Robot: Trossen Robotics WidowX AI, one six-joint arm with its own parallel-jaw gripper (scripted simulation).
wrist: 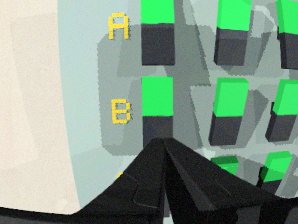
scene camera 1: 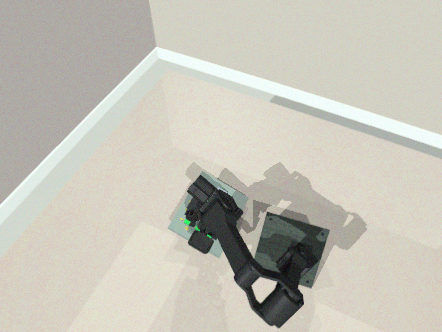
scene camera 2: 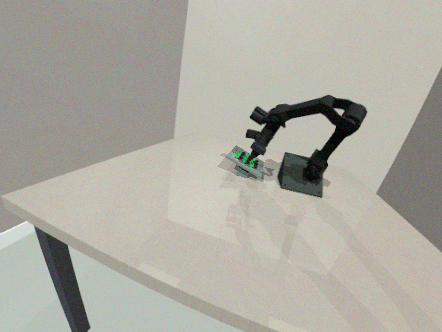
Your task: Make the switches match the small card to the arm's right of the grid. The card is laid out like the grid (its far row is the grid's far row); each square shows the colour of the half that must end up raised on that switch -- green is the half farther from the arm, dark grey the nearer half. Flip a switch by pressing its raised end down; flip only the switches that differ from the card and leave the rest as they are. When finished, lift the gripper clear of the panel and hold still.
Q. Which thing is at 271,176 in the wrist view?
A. A switch.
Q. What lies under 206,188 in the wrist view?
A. My gripper.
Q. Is my gripper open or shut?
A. Shut.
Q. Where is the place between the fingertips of my gripper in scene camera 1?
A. At 204,228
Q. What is my gripper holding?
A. Nothing.
